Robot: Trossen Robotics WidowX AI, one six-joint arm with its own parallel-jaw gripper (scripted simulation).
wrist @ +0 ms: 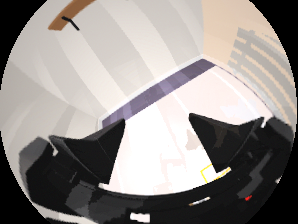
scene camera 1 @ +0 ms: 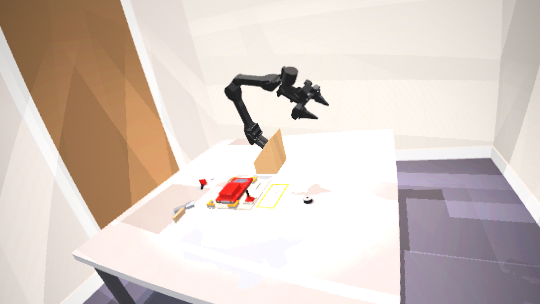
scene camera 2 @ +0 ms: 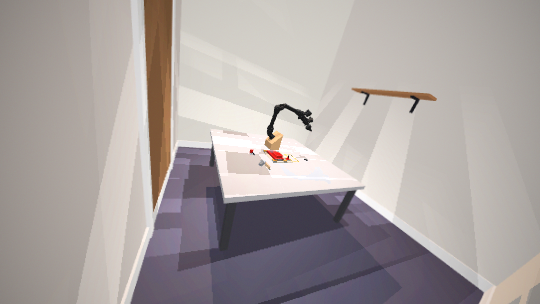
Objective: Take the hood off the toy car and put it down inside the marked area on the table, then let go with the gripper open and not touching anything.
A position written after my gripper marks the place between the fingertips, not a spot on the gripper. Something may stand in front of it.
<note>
My gripper [scene camera 1: 323,112] is open, holding nothing.
My gripper also shows in the wrist view [wrist: 157,118].
</note>
